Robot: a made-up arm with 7 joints.
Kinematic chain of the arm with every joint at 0, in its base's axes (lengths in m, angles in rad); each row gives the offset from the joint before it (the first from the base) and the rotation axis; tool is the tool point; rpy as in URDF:
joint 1: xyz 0 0 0.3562 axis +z
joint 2: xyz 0 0 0 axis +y
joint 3: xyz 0 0 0.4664 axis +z
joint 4: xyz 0.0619 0 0 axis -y
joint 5: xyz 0.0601 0 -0.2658 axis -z
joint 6: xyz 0 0 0 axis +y
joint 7: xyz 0.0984 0 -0.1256 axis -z
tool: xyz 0 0 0 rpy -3.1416 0 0
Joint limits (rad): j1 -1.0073..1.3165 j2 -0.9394..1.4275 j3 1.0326..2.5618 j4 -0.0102..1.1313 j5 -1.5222..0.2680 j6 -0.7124..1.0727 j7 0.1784..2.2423
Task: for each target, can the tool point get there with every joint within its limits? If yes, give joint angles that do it. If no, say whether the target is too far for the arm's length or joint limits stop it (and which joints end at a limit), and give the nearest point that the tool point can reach.
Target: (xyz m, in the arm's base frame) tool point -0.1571 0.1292 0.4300
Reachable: yes | joints 0.0011 -0.0219 2.0147 0.0845 -1.2491 0.0710 1.3559
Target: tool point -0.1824 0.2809 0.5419
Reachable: yes | joints 0.4626 0.3946 1.8644 0.3651 -0.0560 0.0031 0.5810
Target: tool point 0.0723 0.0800 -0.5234
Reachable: no: joint limits stop it (at a limit: joint 2, joint 3, joint 5, joint 6) | nearest point 0.2116 0.2341 0.1538 | short by 0.708 m
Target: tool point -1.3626 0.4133 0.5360
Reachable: no: too far | nearest point -0.6483 0.1966 0.4417 | short by 0.752 m
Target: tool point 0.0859 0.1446 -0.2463
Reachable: no: joint limits stop it (at a limit: joint 2, joint 3, joint 5, joint 6) | nearest point 0.1532 0.2579 0.1587 | short by 0.426 m
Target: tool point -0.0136 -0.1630 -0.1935
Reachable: no: joint limits stop it (at a limit: joint 1, joint 2, joint 3) | nearest point -0.1306 -0.2230 0.2075 | short by 0.422 m
